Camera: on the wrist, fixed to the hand. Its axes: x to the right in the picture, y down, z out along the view.
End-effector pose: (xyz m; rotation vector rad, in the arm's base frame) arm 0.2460 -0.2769 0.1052 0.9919 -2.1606 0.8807
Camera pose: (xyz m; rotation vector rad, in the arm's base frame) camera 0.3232 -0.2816 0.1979 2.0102 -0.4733 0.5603
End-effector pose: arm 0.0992 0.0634 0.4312 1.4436 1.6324 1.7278
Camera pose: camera -0.0059 0.0744 0.3727 -0.2640 2.2878 0.6696
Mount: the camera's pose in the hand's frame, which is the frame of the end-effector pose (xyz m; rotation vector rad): 0.0280 -0.0939 -0.0706 0.4239 0.3254 -1.5425
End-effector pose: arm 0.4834 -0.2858 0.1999 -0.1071 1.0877 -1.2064
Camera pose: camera 0.3661 -0.3145 0.2010 -0.4879 0.9130 -2.8856
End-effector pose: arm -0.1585 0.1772 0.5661 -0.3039 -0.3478 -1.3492
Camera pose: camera -0.2406 0.1051 0.5147 0.7139 -0.6133 -2.6980
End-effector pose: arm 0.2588 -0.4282 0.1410 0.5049 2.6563 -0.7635
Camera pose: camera 0.1797 -0.4565 0.2277 1.2323 -2.0086 1.2260
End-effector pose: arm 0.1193 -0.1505 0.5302 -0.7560 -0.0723 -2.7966
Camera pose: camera 0.0382 -0.0734 0.4847 -0.0043 0.8589 1.8498
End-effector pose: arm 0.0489 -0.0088 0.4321 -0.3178 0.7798 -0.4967
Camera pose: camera -0.0148 -0.1090 0.4102 -0.4038 0.5893 -2.1712
